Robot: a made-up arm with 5 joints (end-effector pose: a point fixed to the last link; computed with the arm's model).
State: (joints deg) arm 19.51 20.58 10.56 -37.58 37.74
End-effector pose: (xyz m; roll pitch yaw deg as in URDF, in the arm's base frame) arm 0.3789 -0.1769 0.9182 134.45 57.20 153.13
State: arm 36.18 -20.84 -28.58 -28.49 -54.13
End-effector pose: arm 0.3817 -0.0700 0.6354 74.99 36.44 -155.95
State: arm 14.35 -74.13 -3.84 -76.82 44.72
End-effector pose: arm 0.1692 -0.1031 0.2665 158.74 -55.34 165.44
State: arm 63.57 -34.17 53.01 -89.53 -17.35
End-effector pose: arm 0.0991 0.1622 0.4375 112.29 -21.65 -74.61
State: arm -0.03 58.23 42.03 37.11 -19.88
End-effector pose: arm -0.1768 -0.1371 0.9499 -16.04 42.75 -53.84
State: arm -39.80 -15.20 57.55 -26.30 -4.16
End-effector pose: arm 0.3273 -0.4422 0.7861 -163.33 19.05 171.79
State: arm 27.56 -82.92 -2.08 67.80 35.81
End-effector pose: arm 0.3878 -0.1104 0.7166 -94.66 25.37 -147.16
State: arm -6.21 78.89 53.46 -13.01 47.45
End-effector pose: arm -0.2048 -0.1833 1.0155 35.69 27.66 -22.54
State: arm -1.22 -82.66 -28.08 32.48 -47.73
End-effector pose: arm 0.2264 -0.4058 0.5431 154.86 -21.48 163.56
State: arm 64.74 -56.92 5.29 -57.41 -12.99
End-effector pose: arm 0.1703 0.1227 0.3881 108.35 -20.53 -107.69
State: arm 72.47 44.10 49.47 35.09 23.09
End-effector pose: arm -0.0784 -0.2678 1.0071 16.90 36.33 27.44
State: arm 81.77 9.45 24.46 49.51 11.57
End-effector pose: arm 0.0598 -0.1116 1.0283 -13.48 70.07 17.96
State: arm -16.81 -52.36 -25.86 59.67 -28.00
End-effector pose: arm 0.1869 -0.4501 0.7547 -170.25 17.52 142.37
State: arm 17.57 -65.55 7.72 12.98 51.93
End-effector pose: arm 0.4260 -0.2669 0.6043 -132.38 26.33 175.41
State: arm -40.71 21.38 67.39 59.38 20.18
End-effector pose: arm 0.0926 0.0062 0.9430 -0.27 18.93 -113.86
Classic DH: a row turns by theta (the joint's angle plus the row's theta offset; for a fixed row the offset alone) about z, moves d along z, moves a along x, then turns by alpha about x. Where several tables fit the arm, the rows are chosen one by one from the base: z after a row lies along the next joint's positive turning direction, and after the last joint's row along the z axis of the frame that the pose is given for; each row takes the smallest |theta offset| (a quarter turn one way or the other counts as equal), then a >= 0, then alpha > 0; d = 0 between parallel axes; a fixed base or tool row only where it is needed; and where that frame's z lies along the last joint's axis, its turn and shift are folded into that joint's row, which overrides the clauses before.
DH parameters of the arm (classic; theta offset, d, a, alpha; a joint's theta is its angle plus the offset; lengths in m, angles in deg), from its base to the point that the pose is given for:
base (fixed): 88.56 0 -0.1591 0
joint 1: -88.56 0.661 0.046 90
joint 2: 90 0.009 0.051 -90
joint 3: -70.86 -0.0958 0.0078 60.59
joint 4: -35.25 0.0093 0.2244 34.62
joint 5: 20.89 -0.1977 0.0049 61.9
tool (fixed): 110.26 0.0692 0 0

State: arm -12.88 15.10 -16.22 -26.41 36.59
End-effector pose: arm 0.3032 -0.4442 0.8312 117.16 37.13 106.48
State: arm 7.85 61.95 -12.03 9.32 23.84
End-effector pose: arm 0.0230 -0.4306 0.9454 51.14 35.20 54.12
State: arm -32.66 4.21 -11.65 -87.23 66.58
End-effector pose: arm 0.4075 -0.3624 0.6997 132.62 9.45 125.40
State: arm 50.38 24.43 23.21 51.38 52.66
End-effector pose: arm -0.0059 -0.2686 1.0059 60.04 38.34 24.43
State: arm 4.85 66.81 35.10 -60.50 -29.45
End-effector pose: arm 0.1022 -0.1510 1.0372 -135.56 56.27 -72.47
